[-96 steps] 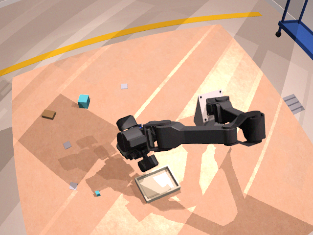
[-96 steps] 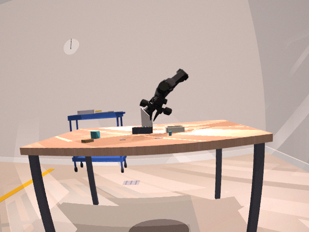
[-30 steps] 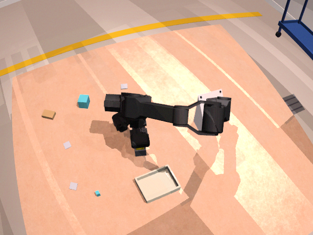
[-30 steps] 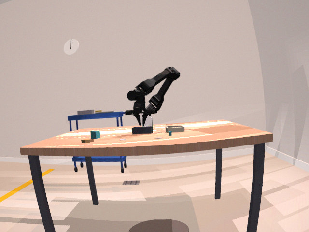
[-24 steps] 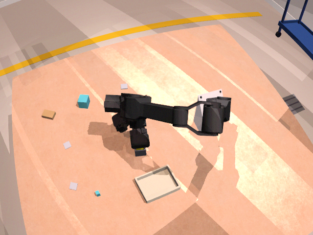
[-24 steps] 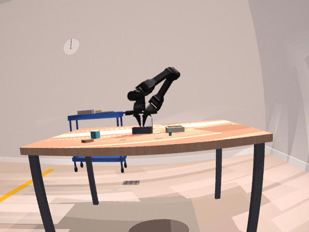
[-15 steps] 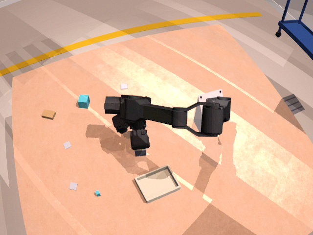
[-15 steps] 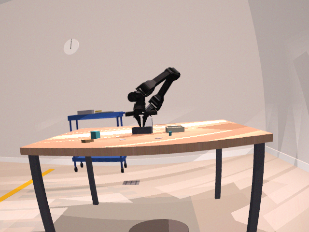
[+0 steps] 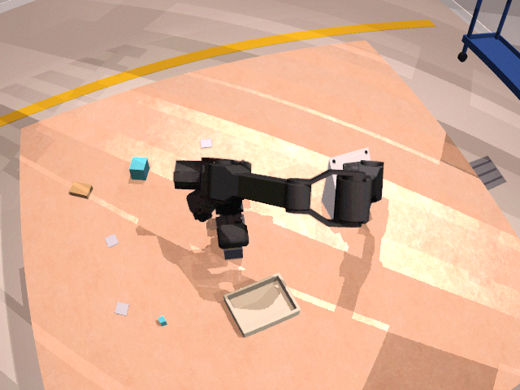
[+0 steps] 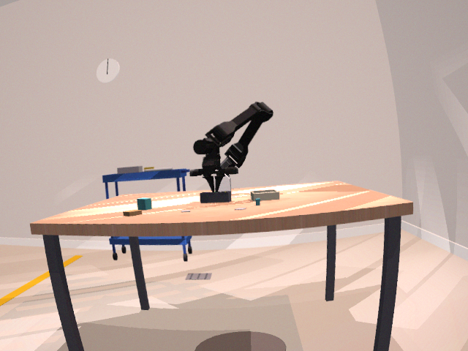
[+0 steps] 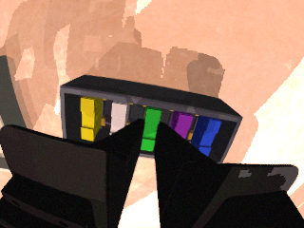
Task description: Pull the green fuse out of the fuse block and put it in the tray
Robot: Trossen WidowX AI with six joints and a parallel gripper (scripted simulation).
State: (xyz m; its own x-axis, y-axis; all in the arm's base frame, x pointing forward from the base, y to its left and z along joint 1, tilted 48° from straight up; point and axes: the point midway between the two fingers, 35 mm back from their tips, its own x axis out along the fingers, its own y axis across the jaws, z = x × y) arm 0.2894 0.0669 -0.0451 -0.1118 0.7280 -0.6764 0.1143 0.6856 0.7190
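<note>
Right now the purple fuse is 20 mm to the right of my gripper tip and 10 mm below it. From my gripper tip the other things lie so: blue fuse 40 mm to the right, 10 mm below, 10 mm behind; then white fuse 20 mm to the left, 10 mm below; then green fuse 10 mm below.
</note>
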